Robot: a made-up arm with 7 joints. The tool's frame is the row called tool. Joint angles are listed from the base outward.
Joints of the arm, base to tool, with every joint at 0 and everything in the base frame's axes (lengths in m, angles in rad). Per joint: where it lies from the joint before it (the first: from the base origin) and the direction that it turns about. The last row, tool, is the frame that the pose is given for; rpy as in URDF.
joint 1: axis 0 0 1 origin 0 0 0.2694
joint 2: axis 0 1 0 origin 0 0 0
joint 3: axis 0 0 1 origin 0 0 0.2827
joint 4: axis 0 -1 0 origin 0.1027 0 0
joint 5: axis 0 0 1 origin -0.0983 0 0.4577
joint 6: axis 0 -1 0 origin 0 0 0
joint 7: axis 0 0 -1 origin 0.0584 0 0
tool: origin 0 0 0 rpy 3.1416 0 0
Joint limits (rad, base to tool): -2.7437..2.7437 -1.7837..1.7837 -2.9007..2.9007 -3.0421..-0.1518 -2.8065..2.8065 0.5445..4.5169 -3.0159..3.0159
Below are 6 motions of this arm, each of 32 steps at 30 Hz.
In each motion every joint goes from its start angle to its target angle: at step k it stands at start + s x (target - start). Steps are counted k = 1, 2, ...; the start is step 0. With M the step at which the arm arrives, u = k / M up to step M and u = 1 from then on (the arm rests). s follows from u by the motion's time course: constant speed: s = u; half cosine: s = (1 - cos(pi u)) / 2; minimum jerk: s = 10 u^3 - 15 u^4 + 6 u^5.
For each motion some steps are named. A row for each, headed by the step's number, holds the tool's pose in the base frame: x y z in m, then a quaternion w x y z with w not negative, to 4 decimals.
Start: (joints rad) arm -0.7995 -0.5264 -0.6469 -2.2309 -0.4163 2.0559 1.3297
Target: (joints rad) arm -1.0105 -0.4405 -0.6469 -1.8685 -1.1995 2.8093 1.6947
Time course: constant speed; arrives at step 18
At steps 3, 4, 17, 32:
3: -0.0051 -0.5048 0.5949 0.1090 0.2315 -0.9417 0.2184
4: -0.0114 -0.5040 0.6048 0.1291 0.2222 -0.9347 0.2455
17: -0.0792 -0.4665 0.7100 0.3448 0.1827 -0.7486 0.5360
32: -0.0836 -0.4622 0.7160 0.3574 0.1870 -0.7300 0.5518

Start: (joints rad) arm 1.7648 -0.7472 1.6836 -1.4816 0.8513 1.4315 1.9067
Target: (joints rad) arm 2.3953 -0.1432 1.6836 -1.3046 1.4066 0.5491 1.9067
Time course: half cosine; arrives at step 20
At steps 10, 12, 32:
10: -0.3685 -0.5284 0.6397 0.3627 0.4314 0.8165 0.1253
12: -0.3216 -0.5345 0.6740 0.4253 0.3161 0.8326 0.1614
32: -0.2346 -0.5198 0.7466 0.5100 0.0243 0.8254 0.2410

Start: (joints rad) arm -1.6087 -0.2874 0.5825 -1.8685 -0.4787 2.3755 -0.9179
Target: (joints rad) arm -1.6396 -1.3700 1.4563 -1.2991 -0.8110 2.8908 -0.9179
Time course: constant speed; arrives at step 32
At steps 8, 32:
8: 0.4479 -0.1843 0.7758 0.6545 0.7285 0.2022 -0.0100
32: 0.5570 0.4899 0.3958 0.8073 0.0259 0.5894 0.0099

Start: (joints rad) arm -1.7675 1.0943 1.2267 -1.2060 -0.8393 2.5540 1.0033
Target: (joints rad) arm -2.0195 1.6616 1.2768 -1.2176 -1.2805 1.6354 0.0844
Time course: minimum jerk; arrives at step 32
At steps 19, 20, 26, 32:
19: 0.2849 -0.7235 0.1751 0.0977 -0.8130 0.5690 -0.0752
20: 0.2779 -0.7237 0.1566 0.1055 -0.8267 0.5504 -0.0505
26: 0.2497 -0.7173 0.0793 0.1543 -0.8727 0.4608 0.0469
32: 0.2440 -0.7145 0.0631 0.1677 -0.8799 0.4396 0.0658

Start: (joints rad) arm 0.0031 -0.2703 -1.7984 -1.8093 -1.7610 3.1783 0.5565
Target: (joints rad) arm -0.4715 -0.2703 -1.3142 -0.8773 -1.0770 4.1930 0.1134
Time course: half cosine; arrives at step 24
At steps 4, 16, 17, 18, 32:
4: -0.1450 -0.5596 0.5368 0.6008 0.7238 -0.2810 0.1902
16: -0.1994 -0.3706 0.8416 0.8380 0.3867 0.0606 0.3802
17: -0.2008 -0.3481 0.8579 0.8504 0.3490 0.0960 0.3819
18: -0.2016 -0.3273 0.8716 0.8599 0.3137 0.1283 0.3816
32: -0.2017 -0.2635 0.9055 0.8780 0.2029 0.2253 0.3703

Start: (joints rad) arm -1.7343 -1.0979 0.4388 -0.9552 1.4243 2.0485 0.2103
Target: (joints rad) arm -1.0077 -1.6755 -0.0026 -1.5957 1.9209 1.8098 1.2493
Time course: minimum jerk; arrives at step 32
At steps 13, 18, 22, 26, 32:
13: 0.1021 0.4156 0.9271 0.2444 -0.6613 0.0771 -0.7050
18: -0.0418 0.4226 0.8998 0.4483 -0.6455 0.0932 -0.6113
22: -0.1493 0.3972 0.8744 0.5791 -0.6330 0.0894 -0.5059
26: -0.2161 0.3667 0.8551 0.6517 -0.6257 0.0802 -0.4211
32: -0.2398 0.3526 0.8473 0.6757 -0.6232 0.0754 -0.3865

